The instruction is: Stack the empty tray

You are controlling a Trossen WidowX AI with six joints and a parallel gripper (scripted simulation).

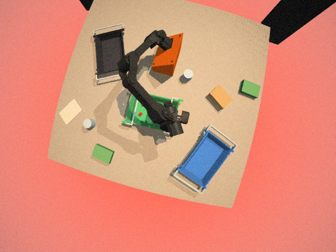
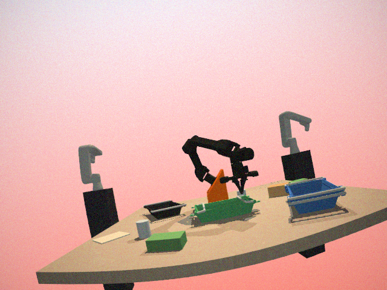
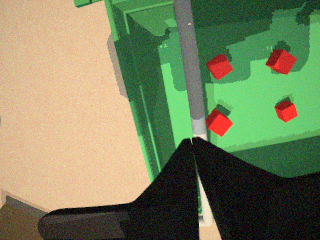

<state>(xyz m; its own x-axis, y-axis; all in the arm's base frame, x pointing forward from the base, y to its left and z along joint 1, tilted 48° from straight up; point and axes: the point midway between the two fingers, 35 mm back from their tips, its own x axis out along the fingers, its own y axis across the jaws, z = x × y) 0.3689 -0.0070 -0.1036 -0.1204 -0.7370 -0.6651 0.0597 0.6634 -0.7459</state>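
My gripper tip is 34 cm past the black tray, 43 cm to the left of it and 4 cm above it. The rest, counted from my gripper tip: cream card 8 cm ahead, 64 cm to the right, 8 cm below; then orange block 16 cm behind, 28 cm to the left, 6 cm below.
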